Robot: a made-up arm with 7 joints.
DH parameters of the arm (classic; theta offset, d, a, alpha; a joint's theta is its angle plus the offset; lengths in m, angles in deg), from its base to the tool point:
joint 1: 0 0.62 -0.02 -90
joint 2: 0 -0.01 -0.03 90
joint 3: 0 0.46 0.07 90
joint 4: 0 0.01 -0.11 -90
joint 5: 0 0.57 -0.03 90
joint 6: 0 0 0.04 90
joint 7: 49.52 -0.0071 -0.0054 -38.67
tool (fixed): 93.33 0.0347 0 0
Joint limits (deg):
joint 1: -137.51..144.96
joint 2: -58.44..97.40
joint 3: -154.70..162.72
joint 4: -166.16..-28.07
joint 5: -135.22..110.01
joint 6: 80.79..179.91
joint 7: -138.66..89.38
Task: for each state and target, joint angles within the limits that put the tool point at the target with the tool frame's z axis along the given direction. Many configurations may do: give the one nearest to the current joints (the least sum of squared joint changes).
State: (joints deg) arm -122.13 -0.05 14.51 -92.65 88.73 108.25 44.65
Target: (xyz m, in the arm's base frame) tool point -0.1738 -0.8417 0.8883 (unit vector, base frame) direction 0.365 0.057 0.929
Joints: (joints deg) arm -127.46 36.26 39.69 -79.75 110.01 102.43 78.34
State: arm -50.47 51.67 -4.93 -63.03 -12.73 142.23 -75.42
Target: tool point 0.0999 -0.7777 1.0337 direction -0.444 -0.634 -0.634
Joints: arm -68.31 16.51 -12.44 -89.27 8.38 131.57 -73.31
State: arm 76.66 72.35 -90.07 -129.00 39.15 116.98 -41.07
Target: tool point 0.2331 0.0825 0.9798 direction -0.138 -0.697 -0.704
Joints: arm 116.81 97.40 -138.61 -157.85 47.54 110.12 -33.14
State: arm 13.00 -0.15 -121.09 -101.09 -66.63 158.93 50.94
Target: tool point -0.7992 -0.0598 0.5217 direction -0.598 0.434 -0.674
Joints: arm -19.82 -39.17 -154.70 -108.55 -93.82 179.63 27.36
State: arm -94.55 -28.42 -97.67 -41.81 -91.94 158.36 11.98
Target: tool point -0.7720 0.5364 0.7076 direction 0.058 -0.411 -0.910
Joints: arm -75.56 -58.44 -114.39 -85.79 -34.54 140.72 47.41
